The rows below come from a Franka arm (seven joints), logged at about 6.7 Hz.
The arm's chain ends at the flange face. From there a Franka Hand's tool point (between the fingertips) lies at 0.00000 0.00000 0.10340 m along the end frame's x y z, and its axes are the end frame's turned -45 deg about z.
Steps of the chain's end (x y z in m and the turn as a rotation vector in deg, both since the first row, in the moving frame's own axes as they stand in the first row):
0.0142, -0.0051, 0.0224, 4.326, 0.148, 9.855
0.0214, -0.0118, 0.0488, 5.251, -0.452, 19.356
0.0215, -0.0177, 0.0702, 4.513, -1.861, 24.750
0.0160, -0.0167, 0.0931, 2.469, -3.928, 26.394
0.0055, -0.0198, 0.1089, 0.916, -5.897, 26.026
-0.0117, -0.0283, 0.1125, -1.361, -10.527, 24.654
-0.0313, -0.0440, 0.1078, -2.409, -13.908, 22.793
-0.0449, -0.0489, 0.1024, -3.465, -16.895, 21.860
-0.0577, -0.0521, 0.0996, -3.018, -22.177, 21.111
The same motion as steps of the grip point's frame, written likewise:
0.0198, 0.0016, 0.0221, 2.954, 3.164, 9.855
0.0307, 0.0007, 0.0484, 4.033, 3.393, 19.356
0.0327, -0.0045, 0.0698, 4.507, 1.875, 24.750
0.0232, -0.0088, 0.0928, 4.523, -1.032, 26.394
0.0137, -0.0199, 0.1083, 4.818, -3.522, 26.026
-0.0004, -0.0428, 0.1108, 6.481, -8.406, 24.654
-0.0082, -0.0715, 0.1047, 8.131, -11.538, 22.793
-0.0189, -0.0877, 0.0978, 9.496, -14.397, 21.860
-0.0302, -0.1067, 0.0919, 13.547, -17.816, 21.111

